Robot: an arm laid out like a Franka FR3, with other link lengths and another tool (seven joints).
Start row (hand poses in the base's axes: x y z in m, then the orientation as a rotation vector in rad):
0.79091 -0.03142 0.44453 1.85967 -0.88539 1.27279
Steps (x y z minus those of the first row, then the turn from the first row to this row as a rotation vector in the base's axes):
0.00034 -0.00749 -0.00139 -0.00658 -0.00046 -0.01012
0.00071 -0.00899 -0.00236 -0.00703 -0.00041 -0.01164
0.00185 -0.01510 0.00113 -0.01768 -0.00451 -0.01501
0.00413 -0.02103 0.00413 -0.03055 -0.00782 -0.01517
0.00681 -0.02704 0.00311 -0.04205 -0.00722 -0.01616
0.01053 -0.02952 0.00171 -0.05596 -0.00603 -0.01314
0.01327 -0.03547 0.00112 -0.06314 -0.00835 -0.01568
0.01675 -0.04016 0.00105 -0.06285 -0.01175 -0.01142
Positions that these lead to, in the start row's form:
0.79125 -0.03891 0.44314 1.84763 -0.88877 1.26859
0.79162 -0.04041 0.44217 1.84630 -0.88964 1.26772
0.79276 -0.04652 0.44566 1.83383 -0.88616 1.27223
0.79504 -0.05245 0.44866 1.82213 -0.87788 1.27831
0.79772 -0.05846 0.44764 1.81284 -0.86932 1.27953
0.80144 -0.06094 0.44624 1.80457 -0.85530 1.28302
0.80418 -0.06689 0.44565 1.79619 -0.85294 1.28532
0.80766 -0.07158 0.44558 1.79753 -0.85144 1.29131

